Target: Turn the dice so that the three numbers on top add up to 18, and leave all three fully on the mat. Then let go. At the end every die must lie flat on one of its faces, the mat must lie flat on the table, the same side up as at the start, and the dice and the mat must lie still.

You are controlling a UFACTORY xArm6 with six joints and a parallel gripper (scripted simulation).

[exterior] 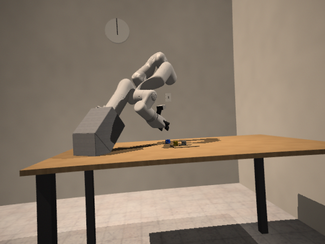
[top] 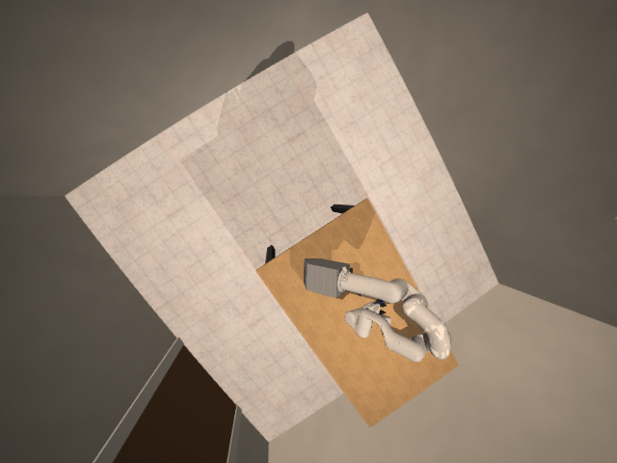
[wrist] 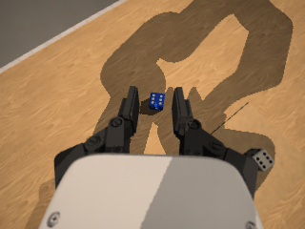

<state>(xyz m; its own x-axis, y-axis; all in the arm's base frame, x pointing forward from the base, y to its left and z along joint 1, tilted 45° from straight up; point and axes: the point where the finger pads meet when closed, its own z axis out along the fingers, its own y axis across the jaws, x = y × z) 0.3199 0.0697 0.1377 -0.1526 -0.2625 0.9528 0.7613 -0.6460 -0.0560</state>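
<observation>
The blue die lies 20 mm ahead of my hand, 30 mm to the left of it and 90 mm below it. Also, from my hand: white die 110 mm ahead, 130 mm to the right, 90 mm below; then yellow die 60 mm ahead, 130 mm to the right, 90 mm below; then tan mat 110 mm ahead, 130 mm to the right, 110 mm below.
</observation>
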